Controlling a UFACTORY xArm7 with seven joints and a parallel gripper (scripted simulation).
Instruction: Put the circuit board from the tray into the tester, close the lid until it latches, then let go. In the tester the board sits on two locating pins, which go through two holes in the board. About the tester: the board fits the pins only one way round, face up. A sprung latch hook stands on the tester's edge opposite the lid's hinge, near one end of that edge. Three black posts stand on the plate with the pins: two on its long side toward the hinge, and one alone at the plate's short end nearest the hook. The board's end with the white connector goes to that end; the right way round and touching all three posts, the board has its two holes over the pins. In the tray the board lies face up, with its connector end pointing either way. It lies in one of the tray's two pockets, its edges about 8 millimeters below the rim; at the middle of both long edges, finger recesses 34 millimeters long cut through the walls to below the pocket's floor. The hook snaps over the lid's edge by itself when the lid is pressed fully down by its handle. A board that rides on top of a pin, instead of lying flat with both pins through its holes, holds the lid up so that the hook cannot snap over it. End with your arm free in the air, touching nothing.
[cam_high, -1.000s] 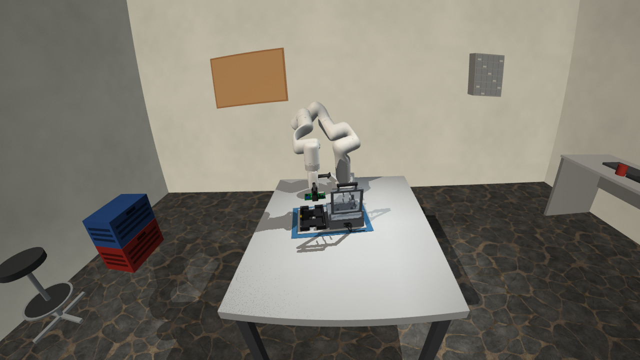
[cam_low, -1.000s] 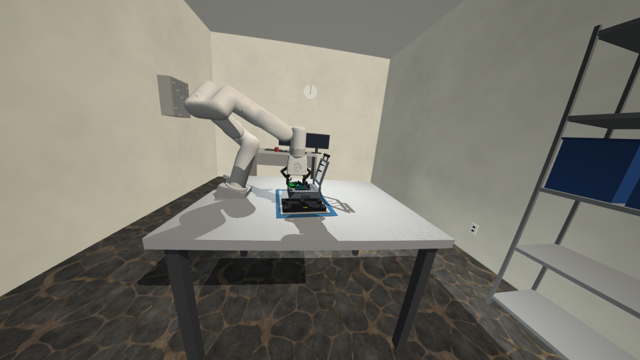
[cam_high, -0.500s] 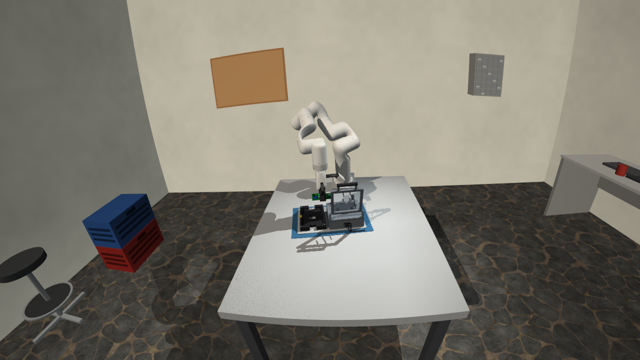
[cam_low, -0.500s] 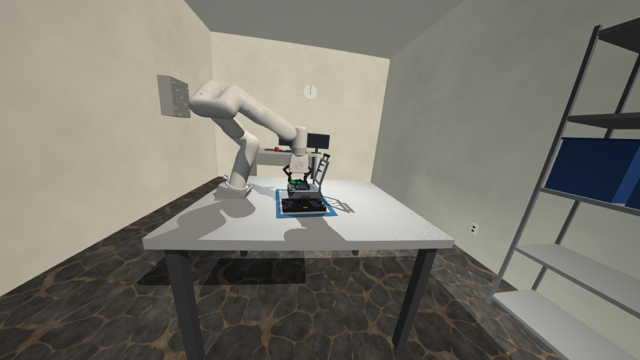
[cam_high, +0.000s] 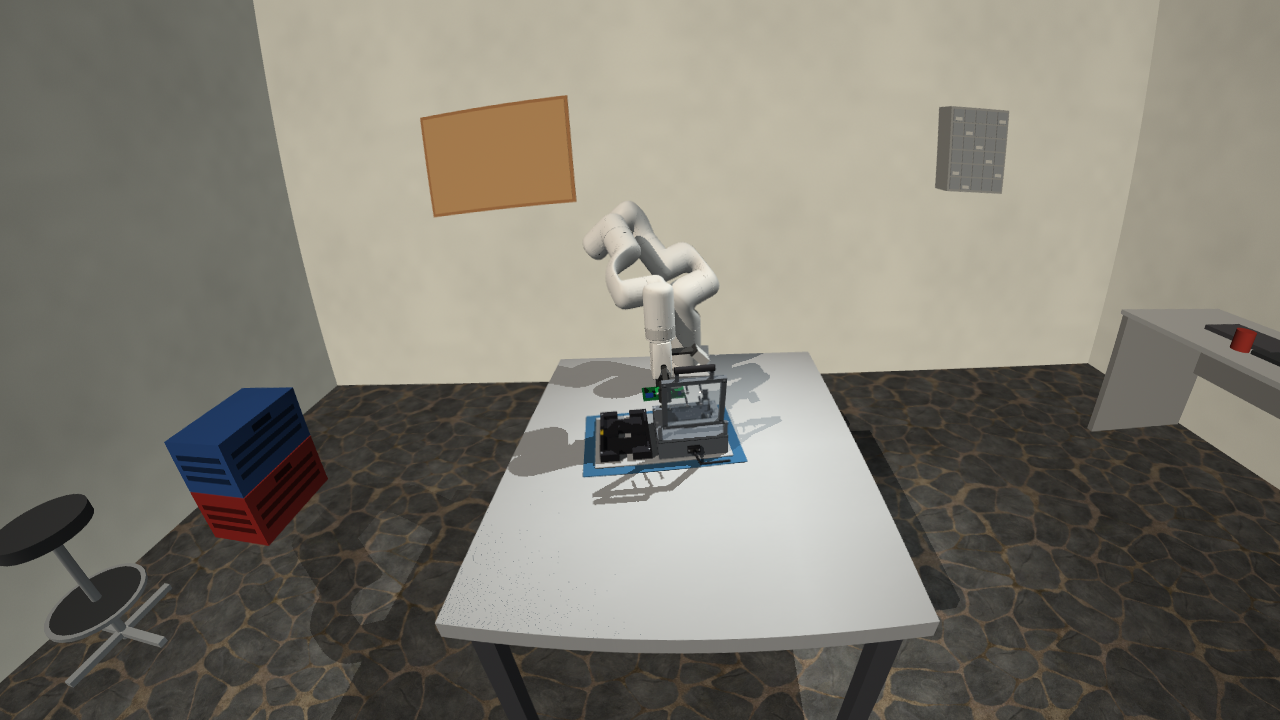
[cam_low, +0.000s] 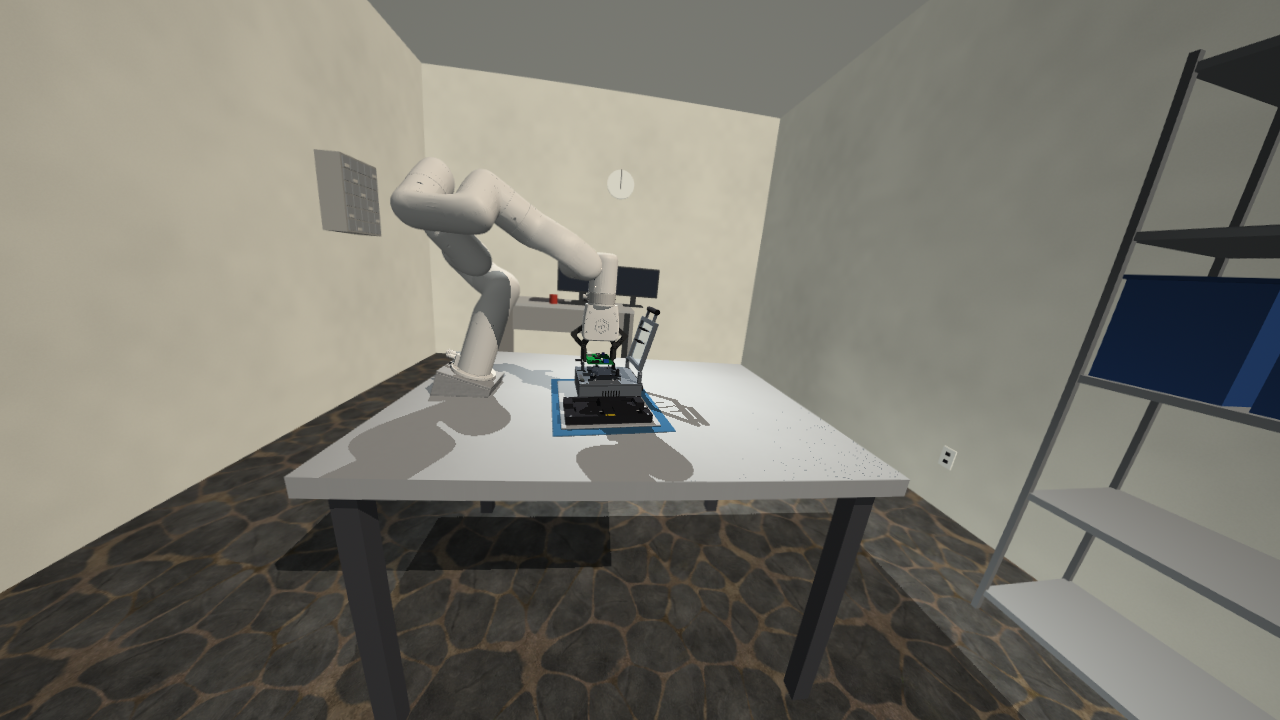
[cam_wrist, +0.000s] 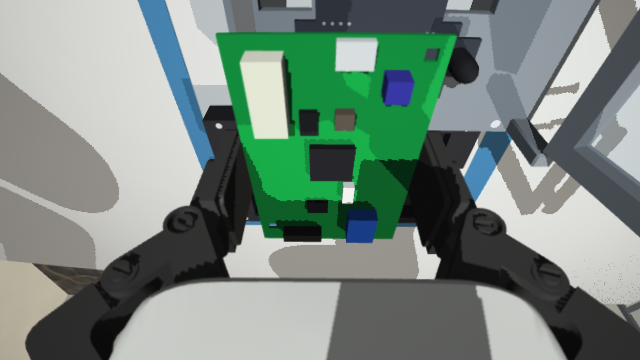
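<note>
Right now my hand is 1 cm short of the tester plate, 7 cm to the right of it and 6 cm above it. Also, from my hand: green circuit board: right at my hand; lid: 13 cm ahead, 9 cm to the left, 5 cm above; black latch hook: 6 cm behind, 11 cm to the left, 4 cm below.
</note>
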